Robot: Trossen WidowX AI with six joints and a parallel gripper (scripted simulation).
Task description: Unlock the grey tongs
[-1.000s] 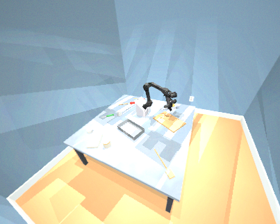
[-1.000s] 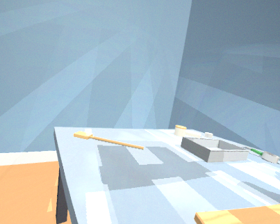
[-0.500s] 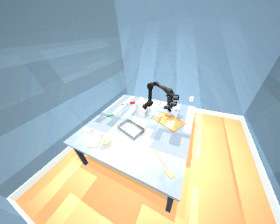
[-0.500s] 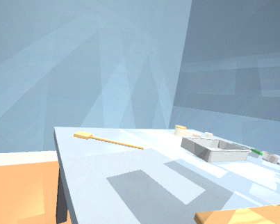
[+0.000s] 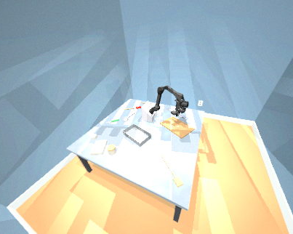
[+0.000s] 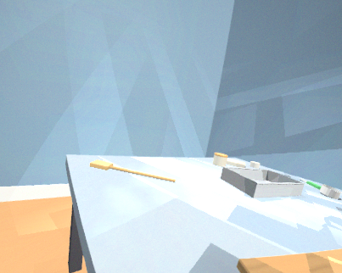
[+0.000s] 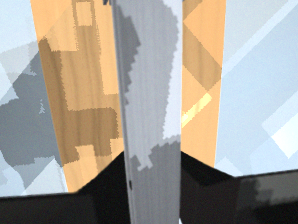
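The wooden board lies 150 mm below my gripper tip. Also, from my gripper tip: grey roasting tin (410 mm to the right, 310 mm ahead, 130 mm below); flat pale board (720 mm to the right, 600 mm ahead, 140 mm below); round tub (600 mm ahead, 550 mm to the right, 120 mm below).
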